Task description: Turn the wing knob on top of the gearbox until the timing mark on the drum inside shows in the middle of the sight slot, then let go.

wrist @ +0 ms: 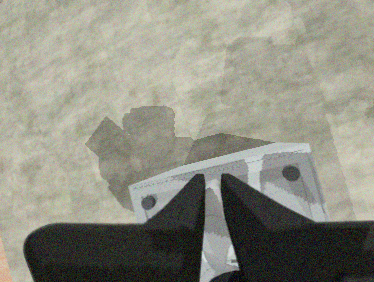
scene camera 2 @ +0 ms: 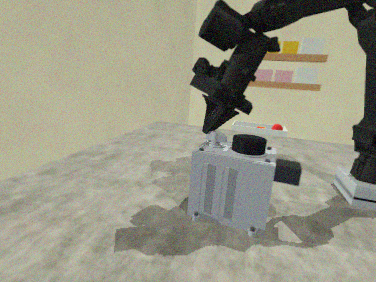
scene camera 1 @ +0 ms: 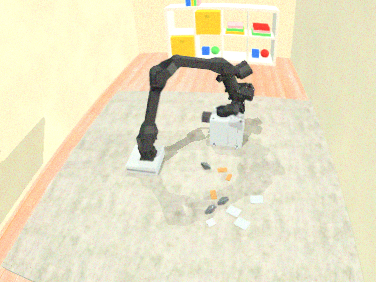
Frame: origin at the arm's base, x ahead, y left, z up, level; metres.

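Seen in the pictures: gripper, fingertip midpoint: (wrist: 212,181) (scene camera 2: 205,133) (scene camera 1: 243,112); arm's base at its link origin: (scene camera 2: 368,179) (scene camera 1: 148,155).
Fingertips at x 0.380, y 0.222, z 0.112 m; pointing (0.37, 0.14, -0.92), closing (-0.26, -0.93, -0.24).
Note:
Pixels of each thing's top centre, then the offset from my fingertips to it. "pt": a spot on its surface instead. Level surfaces: height alone.
- gearbox at its top centre: (scene camera 2: 250,134) (scene camera 1: 223,107) dx -0.091, dy +0.007, dz +0.012 m
- round black cap at a spot on its surface: (scene camera 2: 249,144) pt dx -0.094, dy +0.039, dz +0.000 m
- black block at a spot on its surface: (scene camera 2: 288,172) pt dx -0.168, dy +0.031, dz -0.044 m
- mat at its surface level: dz -0.160 m
The gearbox (scene camera 1: 226,132) (scene camera 2: 250,195) (wrist: 272,175) is a pale grey box standing upright on the mat. Its wing knob (scene camera 2: 216,138) is light grey and stands on top, beside a round black cap (scene camera 2: 249,144). My gripper (scene camera 2: 206,131) (wrist: 212,181) points down at a slant over the knob, with its fingers close together. The fingers are shut on the knob's wing, which shows as a narrow grey strip in the gap in the wrist view; they hide most of the knob. The sight slot, the drum and its timing mark cannot be made out in these views.
A black block (scene camera 2: 288,172) sticks out of the gearbox's side towards the arm's base (scene camera 1: 145,160). Small dark, orange and white pieces lie on the mat (scene camera 1: 100,220) nearer scene camera 1. A white tray (scene camera 2: 260,128) with a red ball stands beyond the gearbox in scene camera 2.

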